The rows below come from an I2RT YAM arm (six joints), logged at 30 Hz.
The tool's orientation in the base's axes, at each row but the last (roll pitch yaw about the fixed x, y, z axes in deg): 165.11 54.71 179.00; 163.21 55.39 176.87; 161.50 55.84 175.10; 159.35 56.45 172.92; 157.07 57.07 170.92; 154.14 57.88 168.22; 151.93 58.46 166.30; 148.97 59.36 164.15; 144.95 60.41 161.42; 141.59 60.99 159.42; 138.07 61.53 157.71; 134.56 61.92 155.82; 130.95 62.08 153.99
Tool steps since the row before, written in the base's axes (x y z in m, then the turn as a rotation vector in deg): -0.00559 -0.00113 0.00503 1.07 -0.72 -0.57; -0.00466 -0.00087 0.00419 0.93 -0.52 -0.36; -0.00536 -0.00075 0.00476 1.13 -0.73 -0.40; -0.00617 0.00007 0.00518 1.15 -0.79 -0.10; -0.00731 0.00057 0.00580 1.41 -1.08 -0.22; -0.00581 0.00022 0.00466 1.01 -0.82 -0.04; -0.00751 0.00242 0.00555 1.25 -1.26 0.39; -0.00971 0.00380 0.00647 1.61 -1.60 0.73; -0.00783 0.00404 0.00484 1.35 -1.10 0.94; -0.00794 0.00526 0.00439 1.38 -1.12 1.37; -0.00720 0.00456 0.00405 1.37 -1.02 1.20; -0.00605 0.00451 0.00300 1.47 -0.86 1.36; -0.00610 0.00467 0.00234 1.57 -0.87 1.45
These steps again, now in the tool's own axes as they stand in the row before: -0.00089 0.00073 -0.00752 -0.16 -0.99 0.99; -0.00083 0.00071 -0.00623 -0.25 -0.74 0.81; -0.00098 0.00109 -0.00706 -0.34 -0.98 0.95; -0.00093 0.00217 -0.00770 -0.60 -0.98 0.79; -0.00090 0.00307 -0.00878 -0.66 -1.33 0.99; -0.00090 0.00232 -0.00702 -0.58 -0.97 0.64; -0.00061 0.00503 -0.00821 -1.12 -1.33 0.52; -0.00028 0.00716 -0.00996 -1.64 -1.63 0.58; 0.00009 0.00681 -0.00739 -1.62 -1.05 0.43; 0.00066 0.00804 -0.00670 -2.02 -0.94 0.28; 0.00044 0.00733 -0.00593 -1.84 -0.91 0.37; 0.00082 0.00679 -0.00439 -2.00 -0.74 0.47; 0.00146 0.00685 -0.00393 -2.12 -0.74 0.52
